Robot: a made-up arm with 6 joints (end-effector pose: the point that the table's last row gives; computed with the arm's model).
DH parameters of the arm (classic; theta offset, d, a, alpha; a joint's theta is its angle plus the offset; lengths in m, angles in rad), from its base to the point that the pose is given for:
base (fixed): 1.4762 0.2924 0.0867 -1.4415
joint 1: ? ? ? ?
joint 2: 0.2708 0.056 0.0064 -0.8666
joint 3: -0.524 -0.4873 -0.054 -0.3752
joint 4: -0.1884 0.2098 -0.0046 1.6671
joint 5: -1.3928 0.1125 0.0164 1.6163
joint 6: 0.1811 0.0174 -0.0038 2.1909
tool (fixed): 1.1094 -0.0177 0 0
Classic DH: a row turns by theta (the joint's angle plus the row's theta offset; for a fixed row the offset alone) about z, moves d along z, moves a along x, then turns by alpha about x.
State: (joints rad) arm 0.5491 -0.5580 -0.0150 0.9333 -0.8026 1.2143
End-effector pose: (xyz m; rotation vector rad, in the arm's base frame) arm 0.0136 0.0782 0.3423 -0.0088 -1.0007 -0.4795
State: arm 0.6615 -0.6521 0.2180 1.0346 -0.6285 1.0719
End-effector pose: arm 0.0112 0.0845 0.3513 -0.0997 -1.1368 -0.6543
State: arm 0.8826 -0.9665 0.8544 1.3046 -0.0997 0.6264
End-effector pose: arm 0.0111 0.1411 0.3703 -0.7047 -1.3371 -1.3608
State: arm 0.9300 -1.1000 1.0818 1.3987 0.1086 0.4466
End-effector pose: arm 0.0191 0.1767 0.3738 -1.0516 -1.2753 -1.6719
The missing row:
joint 1: 1.0755 -0.2141 0.0076 -2.0855
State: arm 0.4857 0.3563 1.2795 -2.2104 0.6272 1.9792
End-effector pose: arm -0.1352 0.1236 0.2941 -0.3690 -1.8406 2.0617
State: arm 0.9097 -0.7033 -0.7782 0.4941 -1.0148 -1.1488
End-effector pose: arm 0.0618 0.1812 0.3640 1.8997 0.7044 -1.5255
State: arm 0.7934 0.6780 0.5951 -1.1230 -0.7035 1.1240
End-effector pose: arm -0.0822 0.1161 0.2398 -0.9740 -2.4885 0.4031
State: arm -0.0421 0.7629 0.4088 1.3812 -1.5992 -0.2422
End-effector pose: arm 0.1280 0.2500 0.1482 0.5352 -1.2219 -1.0814
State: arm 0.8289 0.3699 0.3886 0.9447 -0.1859 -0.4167
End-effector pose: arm -0.0084 0.0278 0.1490 -0.9675 -1.7010 -1.6889
